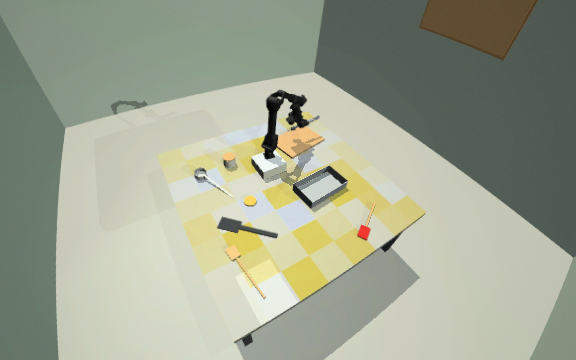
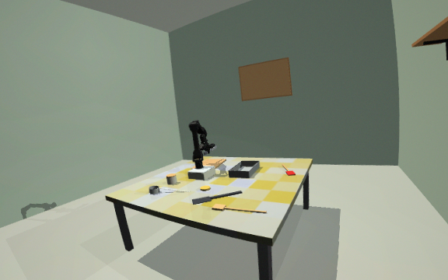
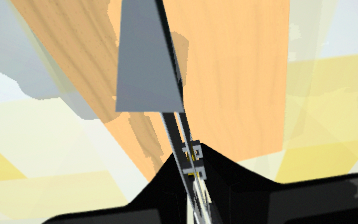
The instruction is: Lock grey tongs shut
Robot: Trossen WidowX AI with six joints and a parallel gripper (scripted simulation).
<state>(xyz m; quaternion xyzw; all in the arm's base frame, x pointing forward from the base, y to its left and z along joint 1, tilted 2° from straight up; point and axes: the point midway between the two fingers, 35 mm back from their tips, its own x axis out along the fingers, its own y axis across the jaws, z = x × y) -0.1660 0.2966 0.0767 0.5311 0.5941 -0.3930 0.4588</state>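
Now: the wooden board 11 cm below my gripper tip and 1 cm to the right of it. From my gripper tip the other things lie so: red spatula 82 cm ahead, 11 cm below, 4 cm to the left; then yellow disc 52 cm to the right, 44 cm ahead, 11 cm below; then roasting tin 49 cm ahead, 9 cm to the right, 9 cm below.
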